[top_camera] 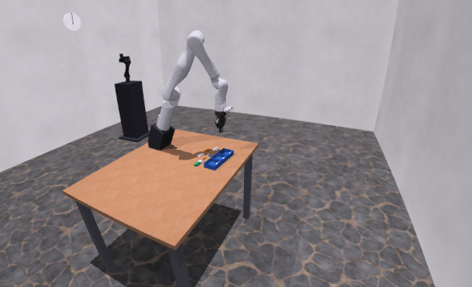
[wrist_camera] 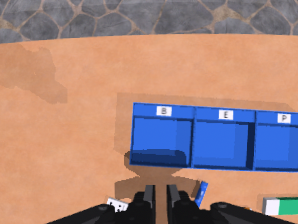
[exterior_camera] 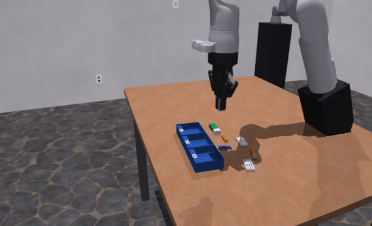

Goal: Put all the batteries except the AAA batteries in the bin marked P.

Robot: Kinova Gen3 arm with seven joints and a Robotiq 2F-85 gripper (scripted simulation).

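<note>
Right now my hand is 12 cm past the large orange battery, 1 cm to the right of it and 18 cm above it. Also, from my hand: small orange battery: 9 cm behind, 11 cm to the right, 18 cm below; then blue three-compartment bin: 2 cm ahead, 9 cm to the right, 17 cm below; then blue battery: 6 cm behind, 6 cm to the right, 18 cm below.
</note>
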